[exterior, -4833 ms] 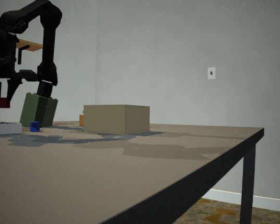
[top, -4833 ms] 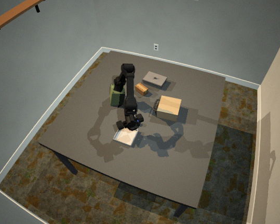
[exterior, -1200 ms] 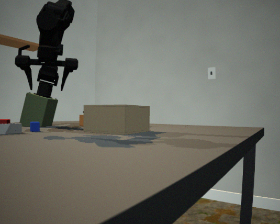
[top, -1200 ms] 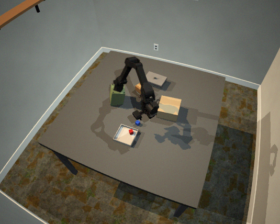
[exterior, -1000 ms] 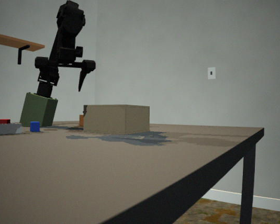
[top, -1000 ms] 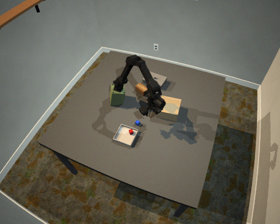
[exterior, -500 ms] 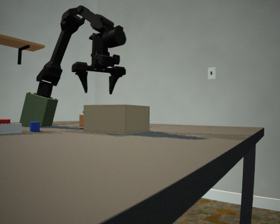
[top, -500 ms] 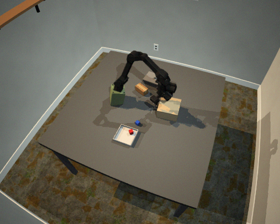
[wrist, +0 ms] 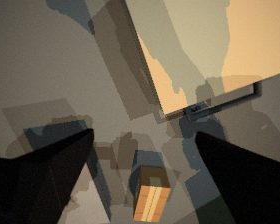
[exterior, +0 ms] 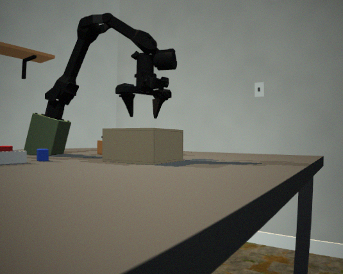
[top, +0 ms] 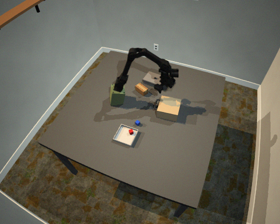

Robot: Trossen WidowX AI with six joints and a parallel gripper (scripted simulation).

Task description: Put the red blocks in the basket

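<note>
The grey lid lies 12 cm behind my hand, 21 cm to the left of it and 11 cm below it. Also, from my hand: white basket: 19 cm behind, 42 cm to the right, 15 cm below; orange box: 20 cm behind, 6 cm to the left, 13 cm below; tan drawer cabinet: 8 cm ahead, 11 cm to the right, 12 cm below.
</note>
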